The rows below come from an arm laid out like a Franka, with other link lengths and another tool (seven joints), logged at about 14 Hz.
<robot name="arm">
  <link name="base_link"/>
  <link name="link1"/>
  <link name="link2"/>
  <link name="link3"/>
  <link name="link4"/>
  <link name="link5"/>
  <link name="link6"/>
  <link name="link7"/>
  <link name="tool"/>
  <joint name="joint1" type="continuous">
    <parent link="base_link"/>
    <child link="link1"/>
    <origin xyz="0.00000 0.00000 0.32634"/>
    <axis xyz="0 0 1"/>
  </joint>
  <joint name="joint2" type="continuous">
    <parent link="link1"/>
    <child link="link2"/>
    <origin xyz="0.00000 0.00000 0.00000"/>
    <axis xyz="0 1 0"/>
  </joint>
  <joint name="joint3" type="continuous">
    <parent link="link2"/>
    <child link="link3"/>
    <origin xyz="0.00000 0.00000 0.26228"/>
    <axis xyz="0 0 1"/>
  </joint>
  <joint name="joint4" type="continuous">
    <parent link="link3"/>
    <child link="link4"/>
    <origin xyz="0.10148 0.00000 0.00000"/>
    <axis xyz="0 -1 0"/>
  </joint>
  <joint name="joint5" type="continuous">
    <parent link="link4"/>
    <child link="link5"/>
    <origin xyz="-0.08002 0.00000 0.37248"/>
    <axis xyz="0 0 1"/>
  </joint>
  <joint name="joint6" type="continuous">
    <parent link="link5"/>
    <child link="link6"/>
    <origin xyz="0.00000 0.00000 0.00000"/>
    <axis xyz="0 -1 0"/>
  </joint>
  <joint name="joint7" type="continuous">
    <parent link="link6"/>
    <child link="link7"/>
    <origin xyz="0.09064 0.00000 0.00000"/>
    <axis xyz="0 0 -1"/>
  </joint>
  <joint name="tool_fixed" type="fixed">
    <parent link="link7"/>
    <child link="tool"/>
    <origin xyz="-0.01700 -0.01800 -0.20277" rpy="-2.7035 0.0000 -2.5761"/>
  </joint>
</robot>
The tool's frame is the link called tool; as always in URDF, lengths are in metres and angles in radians. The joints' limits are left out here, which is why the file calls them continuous.
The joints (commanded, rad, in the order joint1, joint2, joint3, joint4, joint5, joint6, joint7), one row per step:
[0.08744, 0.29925, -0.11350, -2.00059, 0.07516, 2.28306, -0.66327]
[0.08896, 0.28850, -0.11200, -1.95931, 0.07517, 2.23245, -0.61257]
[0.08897, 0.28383, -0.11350, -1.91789, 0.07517, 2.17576, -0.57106]
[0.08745, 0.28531, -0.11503, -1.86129, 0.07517, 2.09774, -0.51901]
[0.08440, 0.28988, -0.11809, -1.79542, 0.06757, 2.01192, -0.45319]
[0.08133, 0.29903, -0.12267, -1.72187, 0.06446, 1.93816, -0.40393]
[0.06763, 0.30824, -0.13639, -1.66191, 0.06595, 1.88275, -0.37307]
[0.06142, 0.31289, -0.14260, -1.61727, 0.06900, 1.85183, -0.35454]
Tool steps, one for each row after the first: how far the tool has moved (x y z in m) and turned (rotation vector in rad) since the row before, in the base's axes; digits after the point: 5 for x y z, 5 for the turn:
[0.00617, 0.00327, 0.01933, 0.00339, -0.00014, -0.04513]
[0.00333, 0.00053, 0.01579, 0.00216, 0.01168, -0.04001]
[0.00240, 0.00005, 0.01742, 0.00146, 0.02437, -0.05083]
[0.00198, -0.00262, 0.01981, -0.00784, 0.02665, -0.06316]
[0.00535, -0.00326, 0.02170, -0.00624, 0.01067, -0.05081]
[0.00336, -0.01499, 0.01742, -0.00465, 0.00502, -0.05468]
[0.00447, -0.00618, 0.01496, -0.00097, -0.00893, -0.02919]

